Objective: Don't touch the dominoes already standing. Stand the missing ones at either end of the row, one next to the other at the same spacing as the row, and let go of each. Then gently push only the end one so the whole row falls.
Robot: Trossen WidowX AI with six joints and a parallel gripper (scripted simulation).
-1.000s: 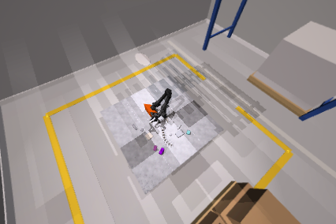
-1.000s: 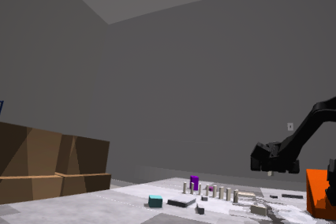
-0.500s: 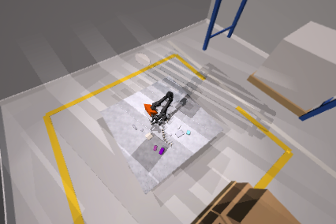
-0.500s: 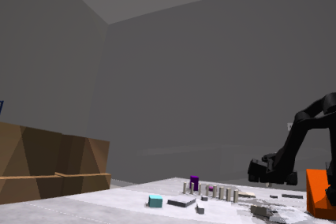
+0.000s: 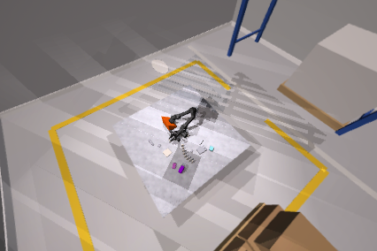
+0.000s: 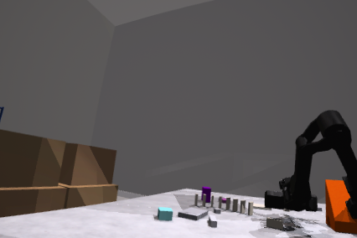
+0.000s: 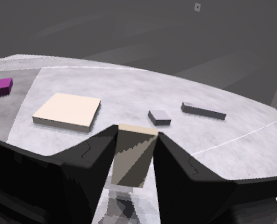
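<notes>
My gripper tip is 10 cm to the left of the flat beige tile, 10 cm short of it and 5 cm above it. The rest, counted from my gripper tip: grey slab (33 cm ahead, 25 cm to the left, 5 cm below); then cube (40 cm ahead, 35 cm to the left, 4 cm below); then purple block (37 cm ahead, 10 cm to the right, 2 cm below).
</notes>
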